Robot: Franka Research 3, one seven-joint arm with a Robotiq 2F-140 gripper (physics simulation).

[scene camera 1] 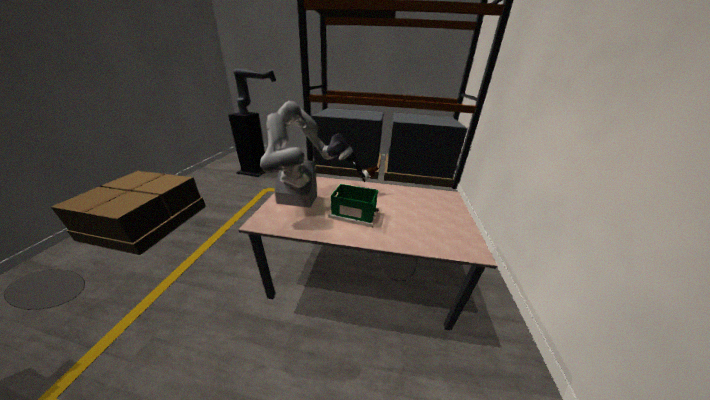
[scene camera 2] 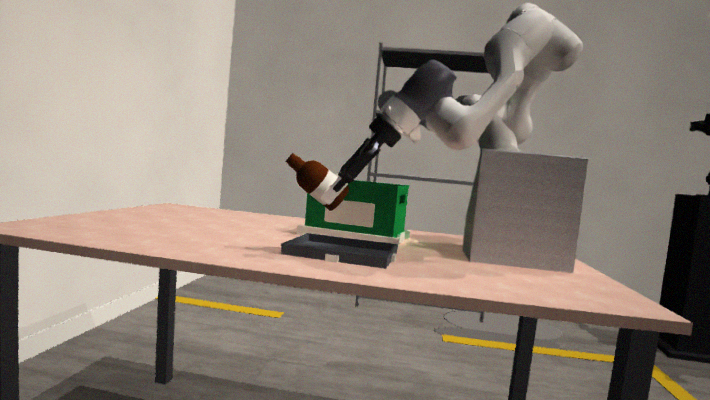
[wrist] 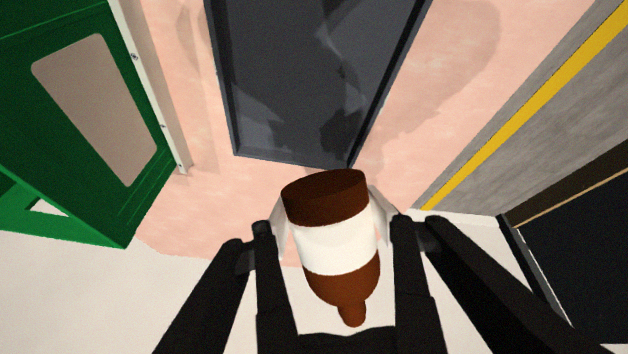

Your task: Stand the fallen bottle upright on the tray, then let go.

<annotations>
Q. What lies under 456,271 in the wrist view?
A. The gripper.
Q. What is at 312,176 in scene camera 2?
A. A brown bottle.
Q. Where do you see a brown bottle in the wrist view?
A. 329,212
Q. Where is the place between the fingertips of the gripper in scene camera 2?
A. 325,197
</annotations>
